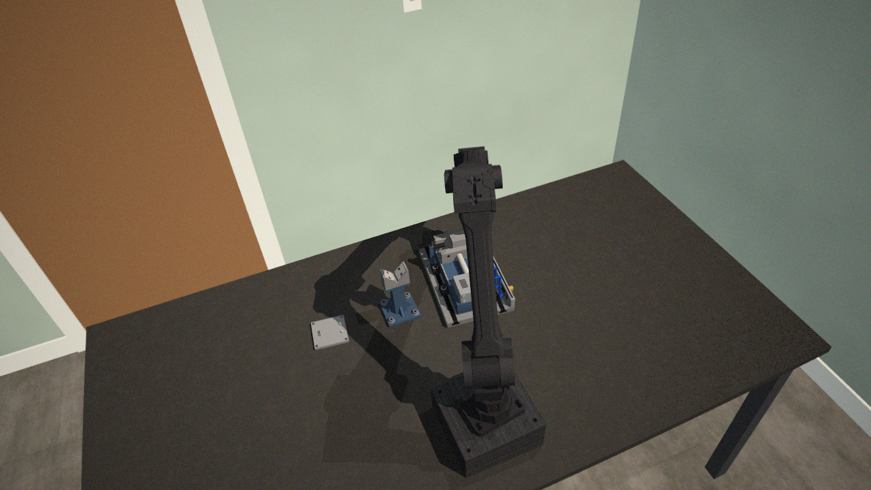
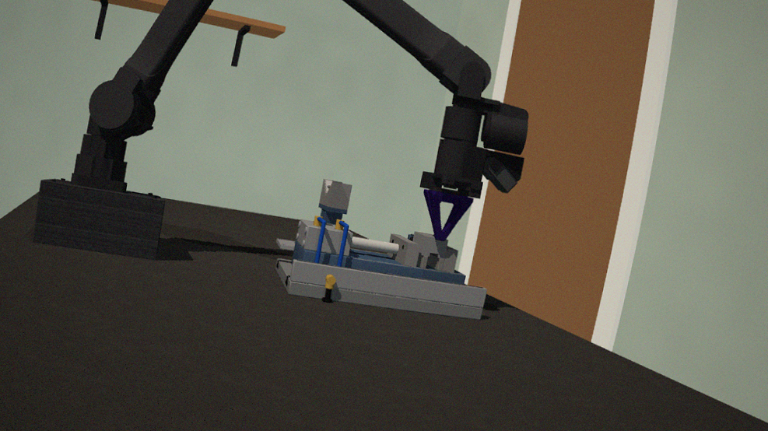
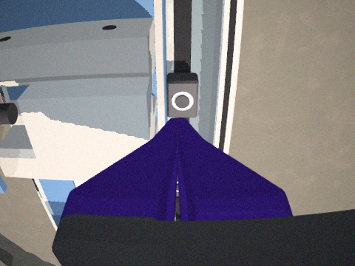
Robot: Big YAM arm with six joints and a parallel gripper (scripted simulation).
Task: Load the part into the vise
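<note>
Right now the part is 40 mm to the left of my hand, 30 mm below it and 10 mm ahead of it. Round my hand: grey infeed plate (480 mm to the left, 110 mm below, 40 mm behind).
</note>
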